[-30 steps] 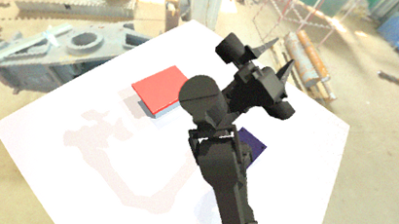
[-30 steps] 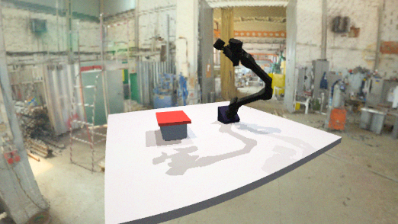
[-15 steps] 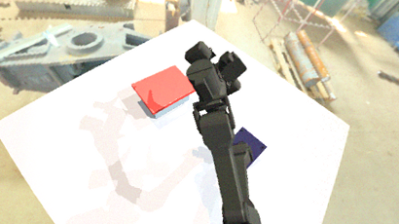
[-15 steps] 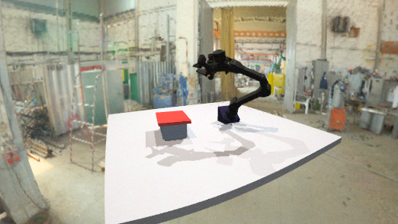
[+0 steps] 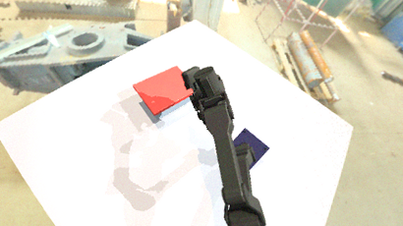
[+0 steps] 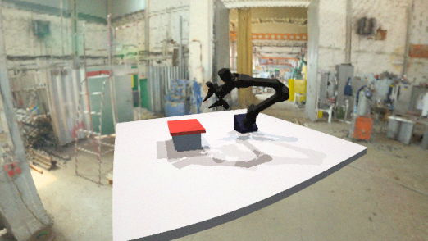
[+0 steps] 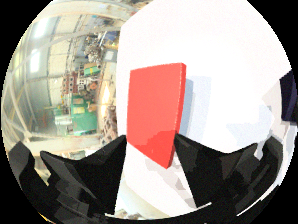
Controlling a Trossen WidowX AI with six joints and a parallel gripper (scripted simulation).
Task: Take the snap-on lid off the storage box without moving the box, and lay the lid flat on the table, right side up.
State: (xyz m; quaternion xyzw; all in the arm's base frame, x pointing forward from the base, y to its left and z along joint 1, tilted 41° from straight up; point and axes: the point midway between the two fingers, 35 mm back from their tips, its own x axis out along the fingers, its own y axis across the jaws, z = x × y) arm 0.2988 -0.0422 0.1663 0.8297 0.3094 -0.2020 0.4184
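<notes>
Now: the lid 13 cm ahead of my gripper tip and 11 cm below it. Round my gripper tip: storage box: 13 cm ahead, 16 cm below.
</notes>
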